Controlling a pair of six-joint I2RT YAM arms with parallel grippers.
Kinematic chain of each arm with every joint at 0, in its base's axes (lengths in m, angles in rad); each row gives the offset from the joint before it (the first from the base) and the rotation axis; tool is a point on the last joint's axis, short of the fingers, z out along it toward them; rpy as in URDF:
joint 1: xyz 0 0 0.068 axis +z
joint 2: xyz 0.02 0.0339 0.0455 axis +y
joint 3: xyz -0.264 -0.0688 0 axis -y
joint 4: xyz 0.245 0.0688 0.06 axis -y
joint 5: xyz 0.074 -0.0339 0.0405 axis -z
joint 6: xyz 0.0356 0 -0.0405 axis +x
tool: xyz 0 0 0 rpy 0 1.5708 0
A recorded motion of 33 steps. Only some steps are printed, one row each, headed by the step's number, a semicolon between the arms.
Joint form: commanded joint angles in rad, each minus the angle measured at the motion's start. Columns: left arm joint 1, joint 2, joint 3, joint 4, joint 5, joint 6; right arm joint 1, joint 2, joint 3, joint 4, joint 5, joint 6.
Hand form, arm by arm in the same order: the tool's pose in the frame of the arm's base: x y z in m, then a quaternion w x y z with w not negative. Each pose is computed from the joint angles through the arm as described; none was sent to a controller.
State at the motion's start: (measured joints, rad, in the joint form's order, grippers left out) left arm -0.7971 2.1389 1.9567 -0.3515 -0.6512 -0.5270; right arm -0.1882 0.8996 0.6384 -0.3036 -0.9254 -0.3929
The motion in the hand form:
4: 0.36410 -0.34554 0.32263 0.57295 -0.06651 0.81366 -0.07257; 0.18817 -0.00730 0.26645 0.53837 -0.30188 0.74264 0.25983
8: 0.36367 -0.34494 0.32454 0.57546 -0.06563 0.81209 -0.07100; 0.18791 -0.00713 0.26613 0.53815 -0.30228 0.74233 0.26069
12: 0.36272 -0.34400 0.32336 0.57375 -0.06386 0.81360 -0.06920; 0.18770 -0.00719 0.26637 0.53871 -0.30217 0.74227 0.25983
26: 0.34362 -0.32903 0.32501 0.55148 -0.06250 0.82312 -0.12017; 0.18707 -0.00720 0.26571 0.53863 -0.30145 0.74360 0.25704
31: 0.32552 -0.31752 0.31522 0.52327 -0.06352 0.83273 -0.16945; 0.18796 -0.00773 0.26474 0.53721 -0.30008 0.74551 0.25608
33: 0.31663 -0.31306 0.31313 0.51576 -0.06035 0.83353 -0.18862; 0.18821 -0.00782 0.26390 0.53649 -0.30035 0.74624 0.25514
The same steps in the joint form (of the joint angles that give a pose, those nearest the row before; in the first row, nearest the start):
4: -0.0083 -0.0086 0.0512 0.0202 -0.0567 0.0124; -0.0066 -0.0175 -0.0110 0.0336 -0.0394 0.0125
8: -0.0083 -0.0124 0.0507 0.0233 -0.0605 0.0199; -0.0061 -0.0186 -0.0125 0.0337 -0.0410 0.0125
12: -0.0083 -0.0179 0.0395 0.0227 -0.0595 0.0208; -0.0066 -0.0201 -0.0125 0.0337 -0.0399 0.0125
26: -0.0098 -0.1326 -0.1193 0.0599 0.0358 -0.0423; -0.0066 -0.0237 -0.0156 0.0322 -0.0337 0.0106
31: -0.0150 -0.2249 -0.2792 0.1146 0.1280 -0.1129; -0.0081 -0.0180 -0.0156 0.0321 -0.0307 0.0084
33: -0.0203 -0.2657 -0.3434 0.1447 0.1605 -0.1289; -0.0081 -0.0161 -0.0171 0.0321 -0.0288 0.0050

